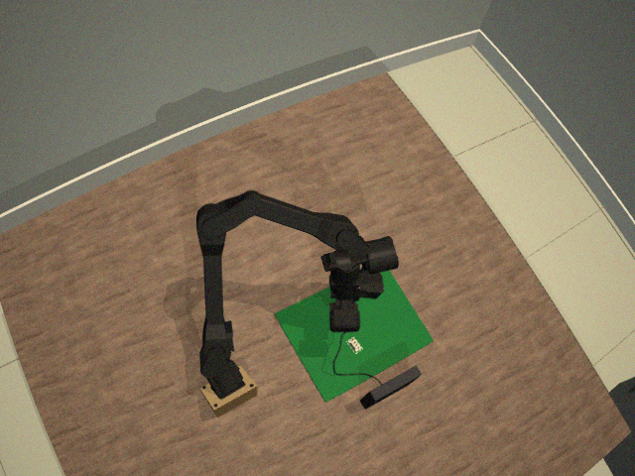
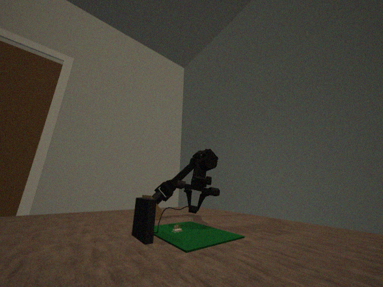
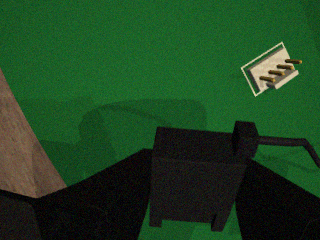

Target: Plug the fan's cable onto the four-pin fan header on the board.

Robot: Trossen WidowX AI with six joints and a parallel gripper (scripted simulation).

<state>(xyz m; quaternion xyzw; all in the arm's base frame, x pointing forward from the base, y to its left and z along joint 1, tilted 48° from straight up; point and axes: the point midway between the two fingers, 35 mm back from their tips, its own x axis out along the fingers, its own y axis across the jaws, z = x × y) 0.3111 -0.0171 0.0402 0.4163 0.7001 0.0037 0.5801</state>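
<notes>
Now: gripper tip 90 mm above the green board, 40 mm to the left of it and 20 mm short of it. The rest, counted from my gripper tip: black fan: 200 mm to the right, 10 mm below, 10 mm behind; then black fan plug: 10 mm behind; then white four-pin fan header: 70 mm to the right, 70 mm below, 10 mm behind.
</notes>
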